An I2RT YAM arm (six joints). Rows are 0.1 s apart.
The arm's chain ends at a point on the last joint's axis. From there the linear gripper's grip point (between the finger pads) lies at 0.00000 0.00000 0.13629 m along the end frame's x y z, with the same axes.
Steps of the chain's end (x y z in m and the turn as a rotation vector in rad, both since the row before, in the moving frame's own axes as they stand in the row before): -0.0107 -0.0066 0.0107 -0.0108 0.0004 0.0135; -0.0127 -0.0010 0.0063 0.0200 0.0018 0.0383; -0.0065 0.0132 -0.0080 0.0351 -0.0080 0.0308; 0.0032 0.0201 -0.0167 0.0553 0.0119 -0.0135; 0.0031 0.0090 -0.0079 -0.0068 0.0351 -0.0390; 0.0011 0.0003 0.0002 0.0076 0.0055 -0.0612
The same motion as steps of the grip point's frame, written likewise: -0.0107 -0.0051 0.0107 -0.0108 0.0004 0.0135; -0.0124 -0.0037 0.0063 0.0200 0.0018 0.0383; -0.0075 0.0084 -0.0081 0.0351 -0.0080 0.0308; 0.0048 0.0126 -0.0169 0.0553 0.0119 -0.0135; 0.0079 0.0098 -0.0080 -0.0068 0.0351 -0.0390; 0.0018 -0.0008 0.0002 0.0076 0.0055 -0.0612
